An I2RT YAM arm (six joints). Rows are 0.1 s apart.
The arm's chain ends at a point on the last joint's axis. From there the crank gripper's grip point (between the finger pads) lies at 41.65 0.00 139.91 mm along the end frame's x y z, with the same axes.
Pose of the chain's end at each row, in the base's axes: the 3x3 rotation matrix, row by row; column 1 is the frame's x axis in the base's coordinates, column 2 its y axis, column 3 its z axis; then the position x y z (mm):
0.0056, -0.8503, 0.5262; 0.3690, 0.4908, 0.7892; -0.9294, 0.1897, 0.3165; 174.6, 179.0, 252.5
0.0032, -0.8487, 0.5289; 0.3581, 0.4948, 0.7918; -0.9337, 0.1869, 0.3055; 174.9, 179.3, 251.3
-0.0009, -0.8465, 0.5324; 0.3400, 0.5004, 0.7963; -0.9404, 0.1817, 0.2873; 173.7, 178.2, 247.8
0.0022, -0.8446, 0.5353; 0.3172, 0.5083, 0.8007; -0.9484, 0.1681, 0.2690; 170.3, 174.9, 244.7
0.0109, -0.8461, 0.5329; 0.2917, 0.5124, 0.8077; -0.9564, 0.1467, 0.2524; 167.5, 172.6, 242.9
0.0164, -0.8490, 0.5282; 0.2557, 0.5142, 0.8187; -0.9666, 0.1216, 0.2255; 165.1, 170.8, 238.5
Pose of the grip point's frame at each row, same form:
0.0056, -0.8503, 0.5262; 0.3690, 0.4908, 0.7892; -0.9294, 0.1897, 0.3165; 248.5, 304.8, 258.1
0.0032, -0.8487, 0.5289; 0.3581, 0.4948, 0.7918; -0.9337, 0.1869, 0.3055; 249.0, 305.0, 255.2
-0.0009, -0.8465, 0.5324; 0.3400, 0.5004, 0.7963; -0.9404, 0.1817, 0.2873; 248.2, 303.8, 248.8
0.0022, -0.8446, 0.5353; 0.3172, 0.5083, 0.8007; -0.9484, 0.1681, 0.2690; 245.3, 300.1, 242.8
0.0109, -0.8461, 0.5329; 0.2917, 0.5124, 0.8077; -0.9564, 0.1467, 0.2524; 242.5, 297.8, 238.4
0.0164, -0.8490, 0.5282; 0.2557, 0.5142, 0.8187; -0.9666, 0.1216, 0.2255; 239.7, 296.0, 229.8

